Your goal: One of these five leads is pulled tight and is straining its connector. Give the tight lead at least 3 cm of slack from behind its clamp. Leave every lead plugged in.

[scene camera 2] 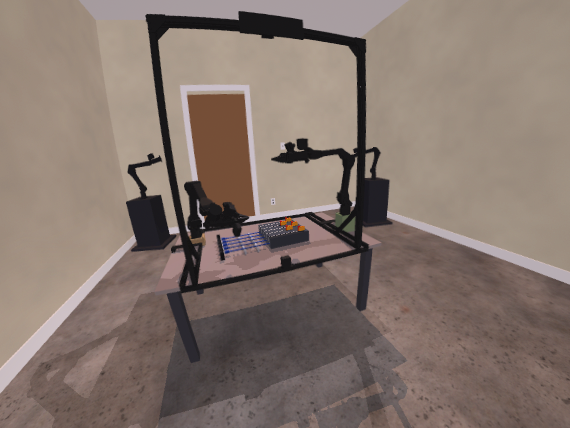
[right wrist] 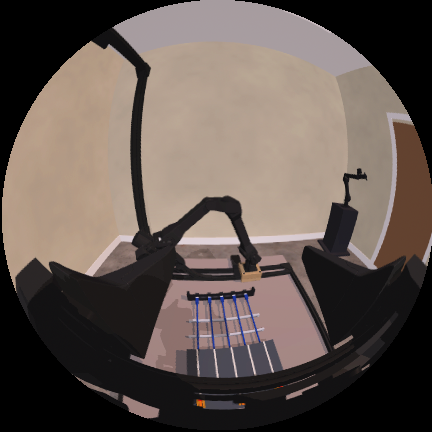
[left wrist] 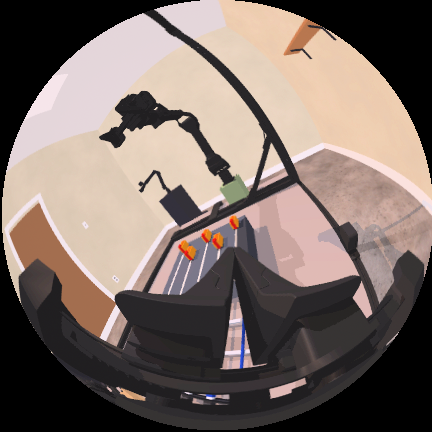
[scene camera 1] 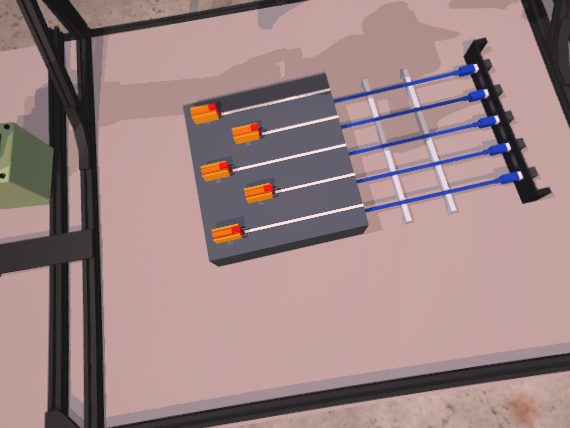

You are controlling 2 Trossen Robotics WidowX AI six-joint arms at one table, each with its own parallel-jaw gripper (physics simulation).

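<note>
Five blue leads run from blue connectors at the black connector bar to the dark block. White lines continue across the block to orange clamps with red ends. All five connectors sit at the bar. I cannot tell which lead is tight. My left gripper is shut with nothing held, low over the lead area. One blue lead shows through the gap behind its fingertips. My right gripper is open, empty and high above the block's side.
Two pale rails cross beneath the leads, between block and bar. A black frame surrounds the table. A green base block is under the right arm and a tan one under the left.
</note>
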